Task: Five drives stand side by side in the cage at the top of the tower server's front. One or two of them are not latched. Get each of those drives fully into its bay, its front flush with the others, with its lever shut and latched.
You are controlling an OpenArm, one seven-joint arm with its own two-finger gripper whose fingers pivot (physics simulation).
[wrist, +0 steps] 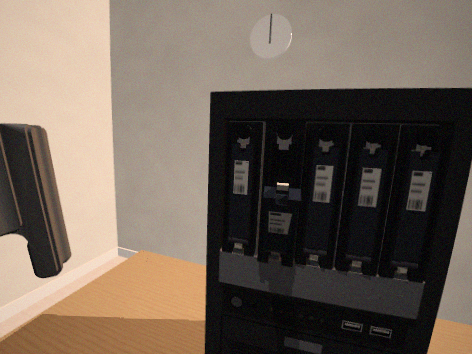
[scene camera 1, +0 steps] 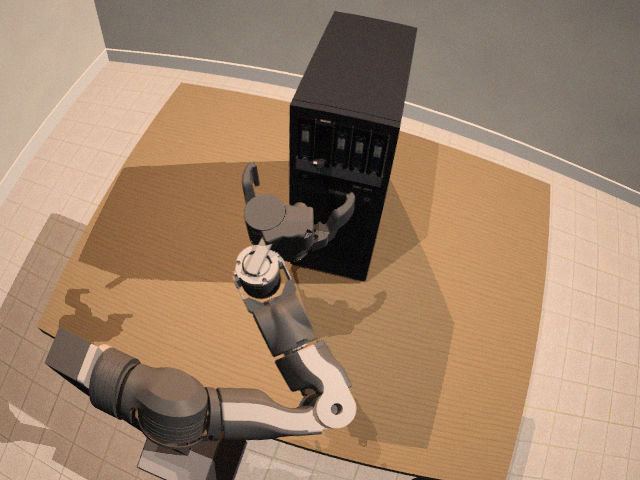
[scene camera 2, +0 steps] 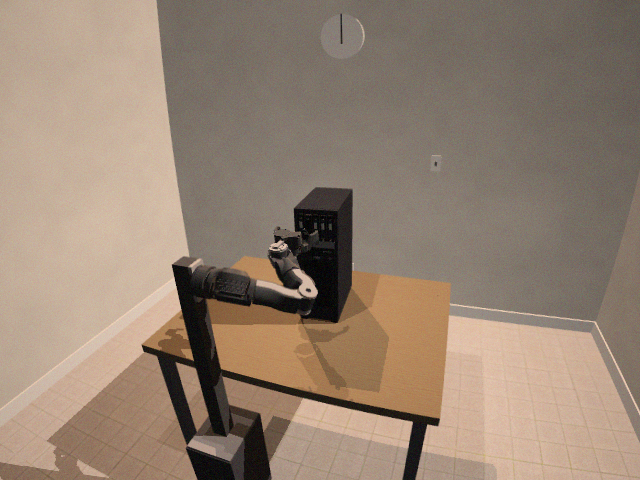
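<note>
The black tower server stands upright, five drives in its top cage. In the wrist view, the second drive from the left has its lever swung out and down, its bright tip towards the camera. The lever also shows in scene camera 1. This drive's foot looks slightly forward of its neighbours; how far is unclear. The first, third, fourth and fifth drives have upright, shut levers. My gripper is open and empty, in front of the server, below and left of the cage.
A grey sill runs under the drives, with USB ports below it. One finger shows at the wrist view's left edge. The server stands on a wooden table, with a wall behind it.
</note>
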